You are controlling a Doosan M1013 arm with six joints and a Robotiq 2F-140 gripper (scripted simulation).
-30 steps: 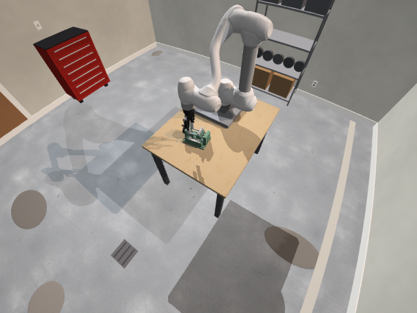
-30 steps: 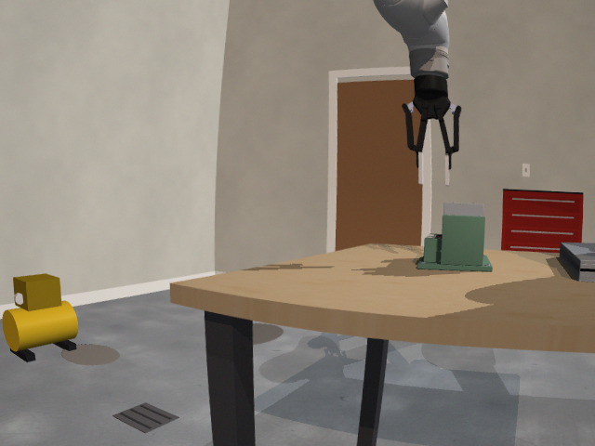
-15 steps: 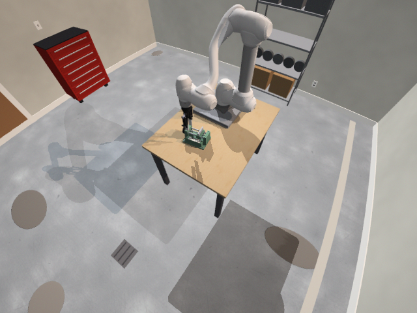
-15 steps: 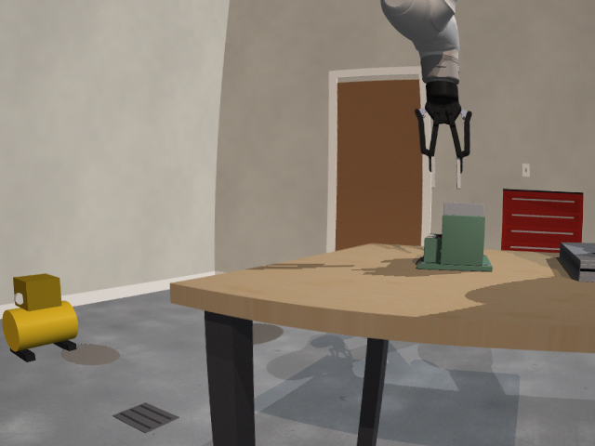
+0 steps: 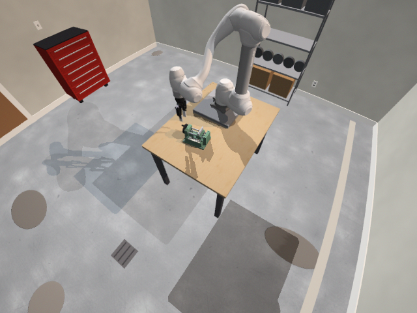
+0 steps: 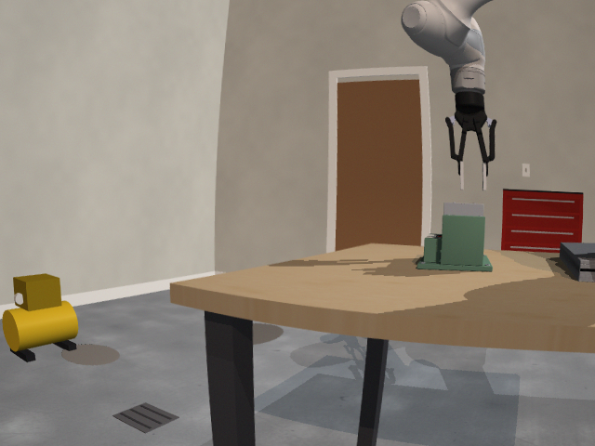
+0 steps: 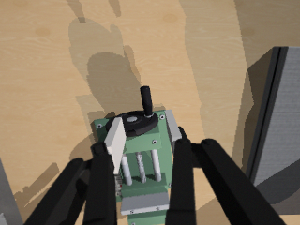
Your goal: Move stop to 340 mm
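My gripper is now 120 mm above the black handwheel handle. From my hand the other things lie so: grey stop block: 170 mm to the left, 100 mm below, 20 mm behind.
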